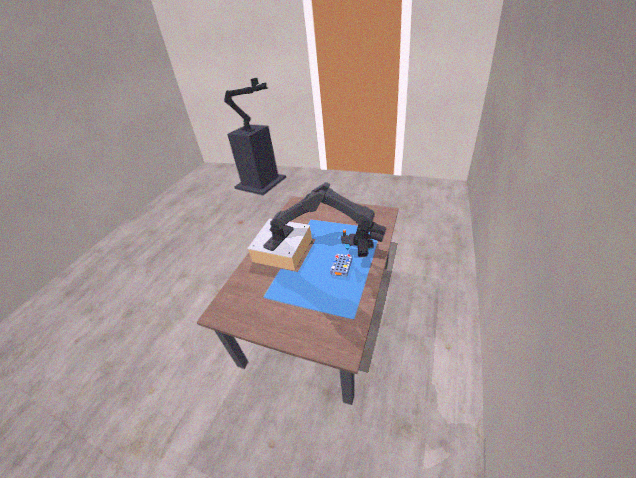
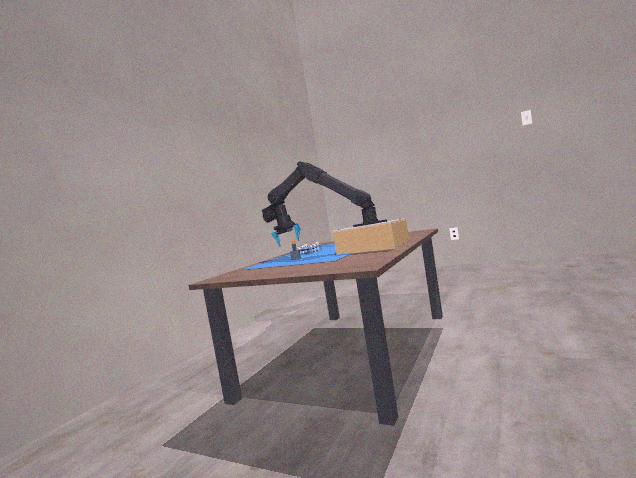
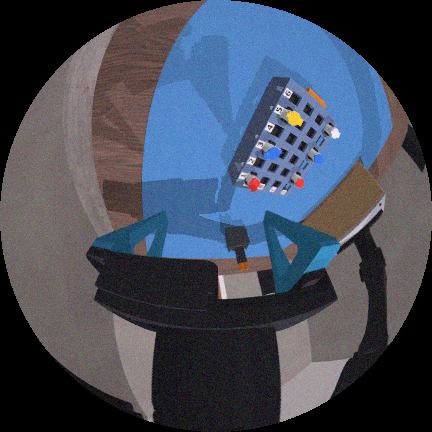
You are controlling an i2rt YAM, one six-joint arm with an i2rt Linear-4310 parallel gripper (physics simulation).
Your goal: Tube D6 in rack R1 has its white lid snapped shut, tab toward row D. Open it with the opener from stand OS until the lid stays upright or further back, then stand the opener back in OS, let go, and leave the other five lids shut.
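Frame: origin at the arm's base, x ahead, y left, z up, level; millimetres.
Where they show: gripper, between the fingertips: [image 1: 356, 249] [image 2: 289, 244] [image 3: 215, 215]; arm's base, origin of its link: [image 1: 279, 237] [image 2: 370, 224] [image 3: 359, 231].
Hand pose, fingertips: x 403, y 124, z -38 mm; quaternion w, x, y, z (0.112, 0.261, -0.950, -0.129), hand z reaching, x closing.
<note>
Each offset is from my fingertips to the top centre of the thing. "*": to the spot under its first point. Level surfaces: height alone.
My gripper [image 2: 288, 243] [image 3: 215, 215] is open and empty, above the mat near the opener. The opener @(dy +97, dx -118, dz +21 mm) [image 2: 293, 245] [image 3: 241, 255], a dark stick with an orange tip, stands upright in the dark stand OS @(dy +97, dx -118, dz -24 mm) [image 2: 295, 254] [image 3: 236, 237], free of the fingers. Rack R1 @(dy -93, dx -44, dz -22 mm) [image 1: 341, 265] [image 3: 256, 132] sits on the mat. The white lid @(dy -143, dx -62, dz -22 mm) [image 3: 335, 133] is at D6; whether it is shut or upright is too small to tell. Two red lids [image 3: 254, 184] [image 3: 300, 183], two blue lids [image 3: 272, 152] [image 3: 318, 158] and a yellow lid @(dy -111, dx -10, dz -22 mm) [image 3: 294, 118] look shut.
The blue mat @(dz -63 mm) [image 1: 308, 292] [image 3: 190, 150] lies on the wooden table @(dz -66 mm) [image 1: 246, 318] [image 2: 329, 272]. The arm's base stands on a tan box [image 1: 272, 259] [image 2: 365, 239] beside the mat. An orange strip @(* dy -155, dx -27, dz -40 mm) [image 3: 316, 98] marks the rack's row 6 end.
</note>
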